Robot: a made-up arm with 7 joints.
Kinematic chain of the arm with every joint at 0, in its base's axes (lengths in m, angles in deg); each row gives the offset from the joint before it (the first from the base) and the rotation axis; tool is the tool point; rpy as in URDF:
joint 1: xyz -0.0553 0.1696 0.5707 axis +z
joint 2: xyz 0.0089 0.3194 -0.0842 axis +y
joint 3: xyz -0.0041 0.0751 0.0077 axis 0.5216 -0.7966 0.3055
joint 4: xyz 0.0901 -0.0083 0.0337 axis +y
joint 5: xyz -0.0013 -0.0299 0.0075 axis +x
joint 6: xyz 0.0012 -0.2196 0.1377 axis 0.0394 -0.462 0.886
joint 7: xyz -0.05 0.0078 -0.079 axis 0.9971 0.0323 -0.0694
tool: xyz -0.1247 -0.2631 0.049 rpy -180 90 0
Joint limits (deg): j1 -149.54..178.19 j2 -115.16..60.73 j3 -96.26..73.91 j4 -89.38..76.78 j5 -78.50..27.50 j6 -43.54..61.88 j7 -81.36..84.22
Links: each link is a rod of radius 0.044 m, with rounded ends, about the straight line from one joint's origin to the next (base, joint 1, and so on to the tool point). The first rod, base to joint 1, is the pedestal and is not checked.
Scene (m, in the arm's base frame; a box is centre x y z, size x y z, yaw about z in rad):
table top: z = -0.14
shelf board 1: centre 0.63 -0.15 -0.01 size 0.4 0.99 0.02 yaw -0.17
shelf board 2: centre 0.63 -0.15 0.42 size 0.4 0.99 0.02 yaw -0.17
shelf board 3: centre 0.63 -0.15 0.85 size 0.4 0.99 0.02 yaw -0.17
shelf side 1: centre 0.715 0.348 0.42 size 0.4 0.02 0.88 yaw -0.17
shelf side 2: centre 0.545 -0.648 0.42 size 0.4 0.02 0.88 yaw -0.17
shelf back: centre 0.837 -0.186 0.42 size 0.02 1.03 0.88 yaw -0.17
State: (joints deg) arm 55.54 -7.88 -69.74 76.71 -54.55 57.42 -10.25
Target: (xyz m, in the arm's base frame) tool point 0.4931 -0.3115 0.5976
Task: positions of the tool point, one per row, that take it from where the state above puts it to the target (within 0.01 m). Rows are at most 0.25 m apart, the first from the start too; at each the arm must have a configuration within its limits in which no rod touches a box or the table.
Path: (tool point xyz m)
1: 0.2675 0.2525 0.4392
2: 0.1890 0.0998 0.5229
3: 0.0433 0.0331 0.5867
4: -0.1030 0.0701 0.6280
5: -0.1889 0.1850 0.6508
6: -0.0991 0.0705 0.6418
7: 0.0145 -0.0453 0.6310
8: 0.1432 -0.1484 0.6151
9: 0.2751 -0.2291 0.5981
10: 0.3962 -0.2831 0.5893
11: 0.4931 -0.3115 0.5977

